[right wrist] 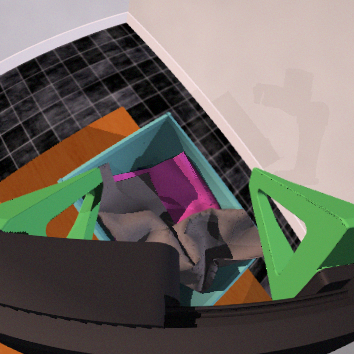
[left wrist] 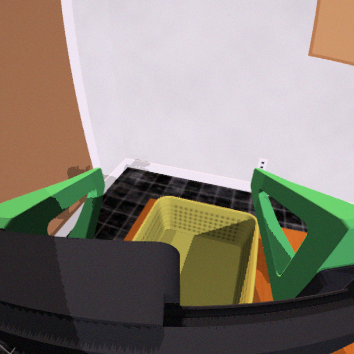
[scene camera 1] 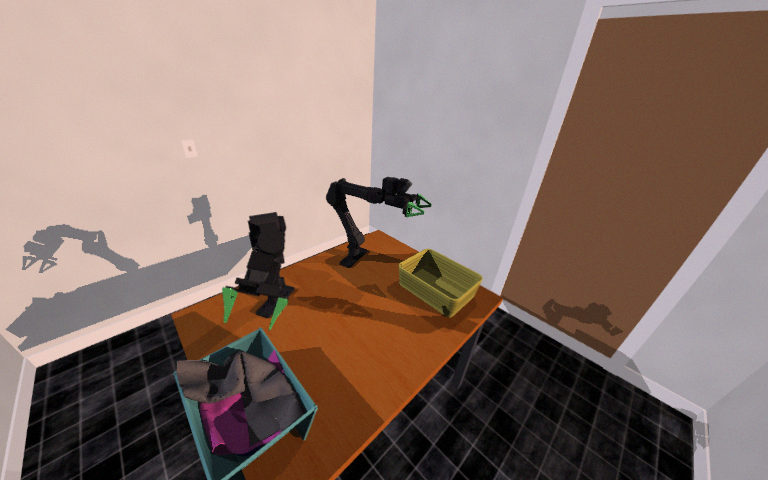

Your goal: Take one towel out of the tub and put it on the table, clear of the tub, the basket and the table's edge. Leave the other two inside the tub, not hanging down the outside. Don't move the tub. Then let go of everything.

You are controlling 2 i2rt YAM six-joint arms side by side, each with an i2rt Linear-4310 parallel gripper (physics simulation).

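The teal tub [scene camera 1: 249,343] [right wrist: 142,146] stands at the lower left in scene camera 1, at one end of the table. In it lie crumpled grey-brown cloth [scene camera 1: 209,383] [right wrist: 150,230], a dark grey stretch [scene camera 1: 274,414] [right wrist: 131,197] and a magenta towel [scene camera 1: 226,423] [right wrist: 172,192]. I cannot tell where one grey towel ends and another begins. A grey-brown corner reaches the tub's left rim in scene camera 1. My right gripper [scene camera 1: 248,325] [right wrist: 175,175] is open and empty, above and apart from the tub, fingers pointing down. My left gripper [scene camera 1: 426,208] [left wrist: 177,175] is open and empty, high above the basket's side.
The yellow basket [scene camera 1: 424,292] [left wrist: 215,220] stands empty near the table's far right corner in scene camera 1. The wooden table [scene camera 1: 370,362] [left wrist: 263,285] [right wrist: 65,150] runs between basket and tub, its long edge at the lower right. Walls stand behind both arms.
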